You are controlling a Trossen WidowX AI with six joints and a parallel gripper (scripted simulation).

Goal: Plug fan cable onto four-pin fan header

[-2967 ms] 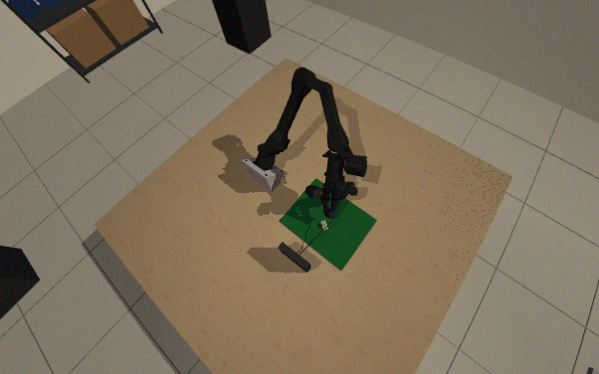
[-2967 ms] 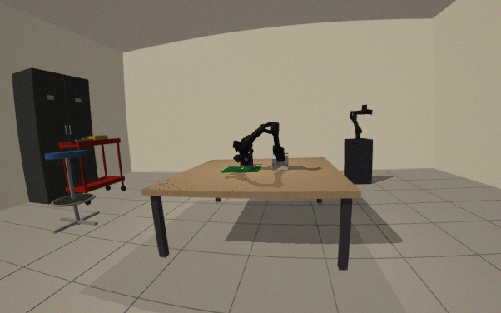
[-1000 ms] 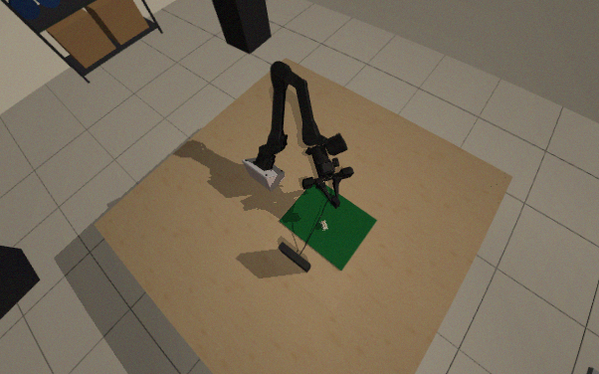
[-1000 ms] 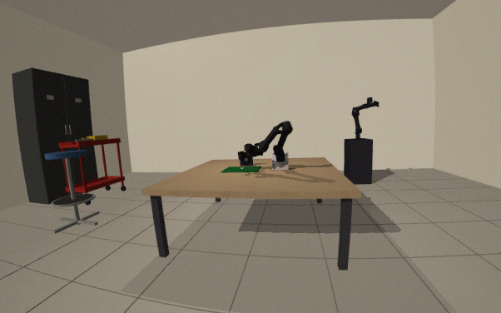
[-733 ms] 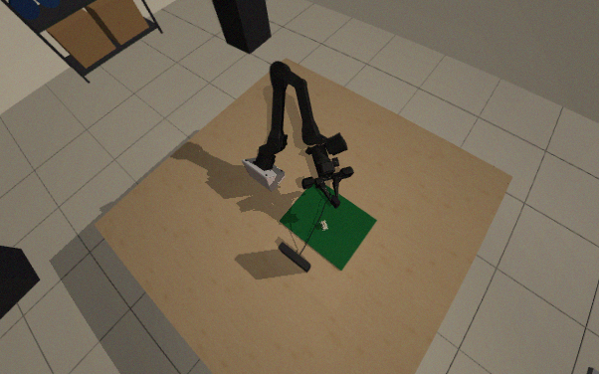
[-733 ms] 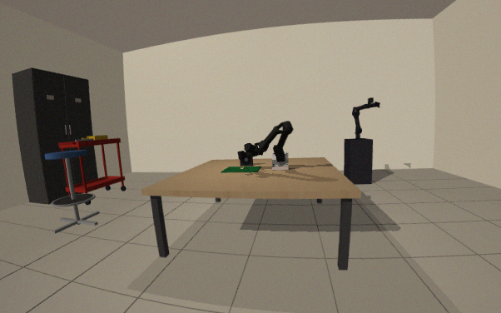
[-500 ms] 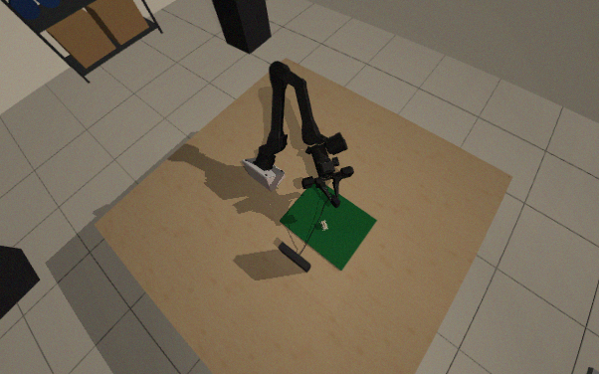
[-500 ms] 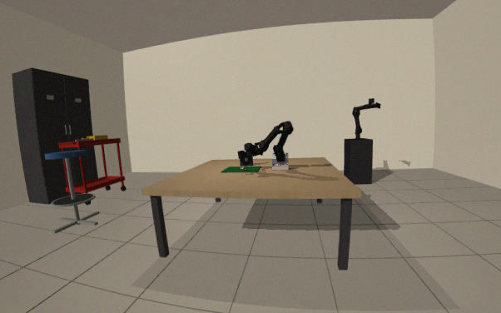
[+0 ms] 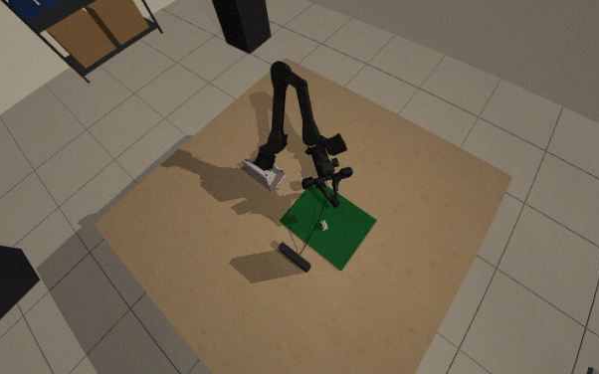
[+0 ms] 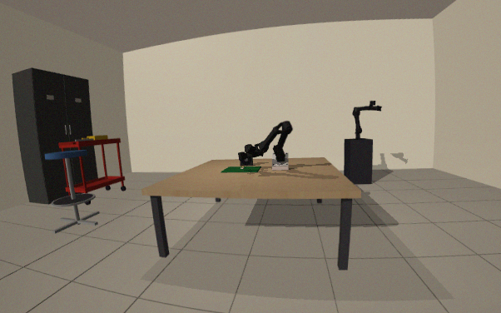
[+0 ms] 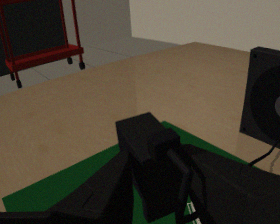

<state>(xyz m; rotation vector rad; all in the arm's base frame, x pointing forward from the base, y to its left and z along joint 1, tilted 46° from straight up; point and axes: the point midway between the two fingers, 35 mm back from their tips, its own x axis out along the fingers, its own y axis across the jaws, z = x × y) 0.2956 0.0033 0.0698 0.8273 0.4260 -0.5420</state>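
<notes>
My gripper tip is 13 cm above the green board, 4 cm to the left of it and 1 cm short of it. Round my gripper tip: black fan: 23 cm to the right, 6 cm below; then black fan plug: 1 cm below; then white four-pin header: 12 cm below, 7 cm to the right, 1 cm ahead.
</notes>
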